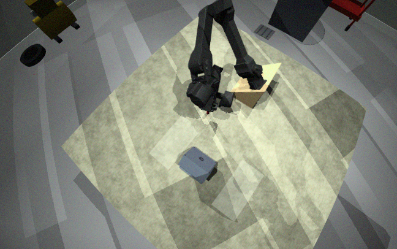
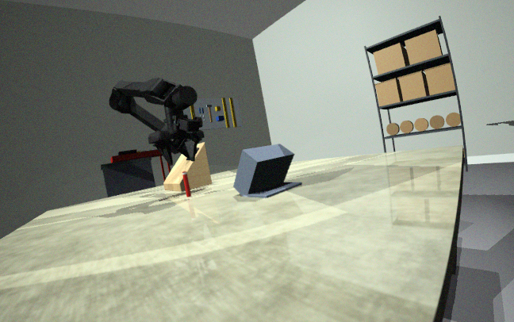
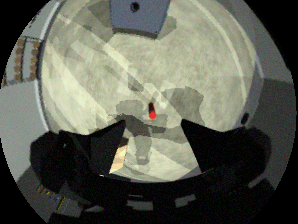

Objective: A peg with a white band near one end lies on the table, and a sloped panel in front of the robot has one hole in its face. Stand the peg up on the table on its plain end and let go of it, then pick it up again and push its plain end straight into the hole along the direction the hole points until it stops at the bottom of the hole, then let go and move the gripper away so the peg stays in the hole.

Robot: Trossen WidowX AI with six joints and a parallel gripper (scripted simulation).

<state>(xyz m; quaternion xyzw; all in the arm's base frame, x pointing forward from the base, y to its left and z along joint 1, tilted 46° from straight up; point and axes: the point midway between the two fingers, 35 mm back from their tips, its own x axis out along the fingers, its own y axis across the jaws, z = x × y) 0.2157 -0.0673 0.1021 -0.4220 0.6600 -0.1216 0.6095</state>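
Right now my gripper tip is 50 mm above the red peg. From my gripper tip the other things lie so: blue-grey sloped panel (230 mm ahead, 130 mm to the left, 50 mm below).
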